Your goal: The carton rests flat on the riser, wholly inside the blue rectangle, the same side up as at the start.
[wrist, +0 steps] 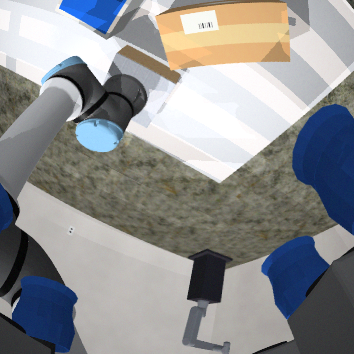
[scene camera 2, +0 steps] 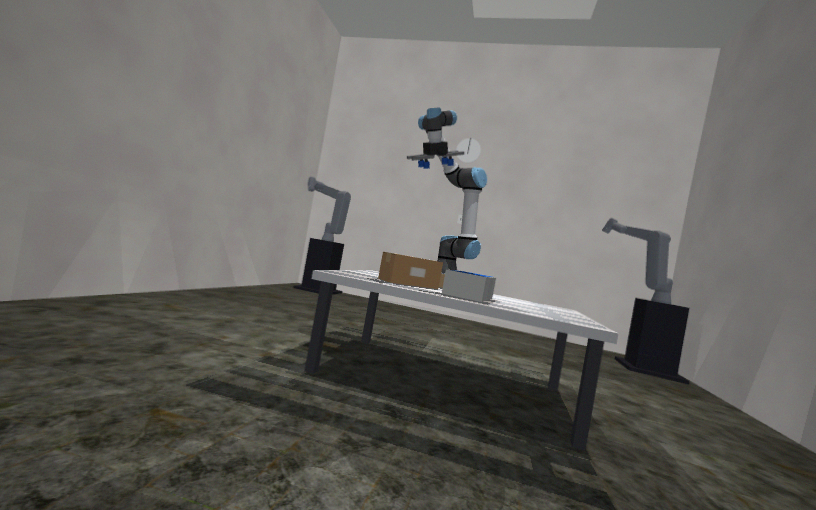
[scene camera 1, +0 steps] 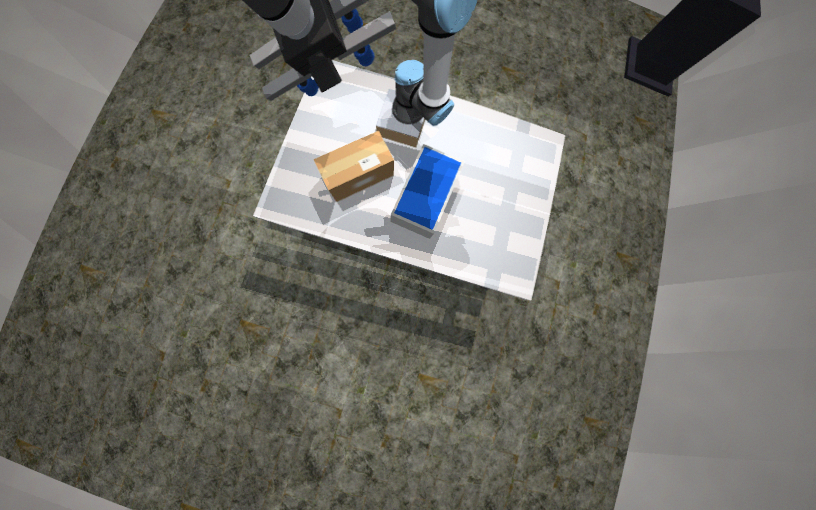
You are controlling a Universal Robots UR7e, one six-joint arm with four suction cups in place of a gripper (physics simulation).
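Seen in the pictures: hand, its tool point: [wrist: 158,245] [scene camera 2: 436,165]; arm's base, origin of its link: [wrist: 123,94] [scene camera 1: 408,109].
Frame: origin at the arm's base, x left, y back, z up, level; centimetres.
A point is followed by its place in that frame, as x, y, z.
Note:
The brown carton [scene camera 1: 355,163] @(-12.6, -36.2, 6.1) [scene camera 2: 412,270] @(-11.0, -42.6, -0.9) [wrist: 227,37] @(-14.7, -34.4, 6.2) rests on the white table, left of the riser and apart from it, with a tape strip along its top and a white label. The light grey riser [scene camera 1: 412,224] @(17.7, -53.1, 2.9) [scene camera 2: 466,286] @(19.1, -53.2, -3.1) stands upright on the table. The blue rectangle [scene camera 1: 428,187] @(19.6, -35.3, 3.1) [wrist: 97,12] @(17.3, -22.6, 3.2) covers most of its top, with nothing on it. My gripper [scene camera 1: 330,57] @(-10.0, -36.8, 56.8) [scene camera 2: 436,162] @(-10.0, -36.8, 56.8) [wrist: 168,240] @(-10.0, -36.8, 56.8) has four blue suction cups. It is open and empty, high above the table. In scene camera 1 it shows beyond the table's back left corner, and one cup is hidden.
The white table [scene camera 1: 522,273] @(75.1, -56.5, -8.8) [scene camera 2: 541,318] @(53.3, -67.9, -9.3) bears my arm's base on a low block [scene camera 1: 398,131] @(-1.2, -11.9, -0.5) [wrist: 150,64] @(-2.6, -12.2, -3.7) behind the carton and riser. My arm [scene camera 2: 470,210] @(10.1, -13.8, 38.9) rises from it. Dark pedestals [scene camera 1: 692,45] [scene camera 2: 657,336] [wrist: 206,277] with grey arms stand off the table.

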